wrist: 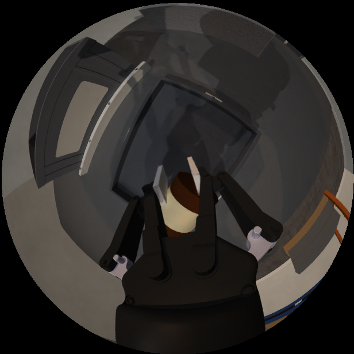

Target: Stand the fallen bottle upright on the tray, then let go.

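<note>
The brown bottle (181,216) with a cream label lies between the fingers, its brown base pointing toward the tray and its neck hidden by the gripper body. My gripper (176,168) is shut on the bottle, with one finger on each side of it. The dark rectangular tray (135,126) with a raised rim lies beyond the fingertips, and the bottle's base overlaps its near edge in this view. Whether the bottle touches the tray cannot be told.
A dark panelled unit (50,130) with a beige panel stands at the left, beside a pale rail (100,119). An orange-edged grey object (314,237) is at the right. A blue item (295,306) shows at the lower right.
</note>
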